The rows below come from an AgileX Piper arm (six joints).
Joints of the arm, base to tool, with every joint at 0 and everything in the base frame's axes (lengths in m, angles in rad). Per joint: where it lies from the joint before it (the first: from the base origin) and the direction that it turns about. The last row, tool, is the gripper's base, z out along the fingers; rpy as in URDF.
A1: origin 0 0 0.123 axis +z
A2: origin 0 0 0 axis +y
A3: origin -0.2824 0 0.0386 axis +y
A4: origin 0.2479 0 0.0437 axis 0.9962 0 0.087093
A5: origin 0 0 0 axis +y
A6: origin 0.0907 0 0.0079 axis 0.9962 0 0.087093
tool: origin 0 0 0 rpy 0 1.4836 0
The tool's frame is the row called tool.
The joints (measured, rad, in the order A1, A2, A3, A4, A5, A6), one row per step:
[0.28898 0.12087 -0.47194 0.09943 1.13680 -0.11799]
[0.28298 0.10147 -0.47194 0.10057 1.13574 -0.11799]
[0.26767 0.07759 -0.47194 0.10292 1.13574 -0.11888]
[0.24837 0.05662 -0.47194 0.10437 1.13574 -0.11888]
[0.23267 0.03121 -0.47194 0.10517 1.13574 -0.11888]
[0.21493 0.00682 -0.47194 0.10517 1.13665 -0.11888]
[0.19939 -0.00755 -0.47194 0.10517 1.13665 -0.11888]
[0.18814 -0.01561 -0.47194 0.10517 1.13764 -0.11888]
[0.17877 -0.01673 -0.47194 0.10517 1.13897 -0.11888]
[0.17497 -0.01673 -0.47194 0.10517 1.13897 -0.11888]
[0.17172 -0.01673 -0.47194 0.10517 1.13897 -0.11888]
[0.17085 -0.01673 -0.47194 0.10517 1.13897 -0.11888]
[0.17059 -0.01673 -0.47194 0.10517 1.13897 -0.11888]
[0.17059 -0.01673 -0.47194 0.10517 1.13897 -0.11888]
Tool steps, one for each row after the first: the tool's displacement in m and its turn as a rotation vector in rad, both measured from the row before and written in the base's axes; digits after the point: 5 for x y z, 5 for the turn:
[-0.00252 -0.00071 0.00028 0.00680 -0.01932 -0.00560]
[-0.00314 -0.00080 0.00019 0.00786 -0.02268 -0.01370]
[-0.00271 -0.00067 0.00010 0.00659 -0.01995 -0.01861]
[-0.00336 -0.00077 0.00003 0.00673 -0.02451 -0.01530]
[-0.00326 -0.00069 -0.00014 0.00516 -0.02291 -0.01766]
[-0.00187 -0.00031 -0.00008 0.00296 -0.01406 -0.01554]
[-0.00108 -0.00013 -0.00013 0.00131 -0.00695 -0.01116]
[-0.00015 0.00005 -0.00011 -0.00011 0.00019 -0.00925]
[0.00003 0.00004 0.00000 0.00000 0.00000 -0.00380]
[0.00002 0.00003 0.00000 0.00000 0.00000 -0.00325]
[0.00001 0.00001 0.00000 0.00000 0.00000 -0.00087]
[0.00000 0.00000 0.00000 0.00000 0.00000 -0.00026]
[0.00000 0.00000 0.00000 0.00000 0.00000 0.00000]

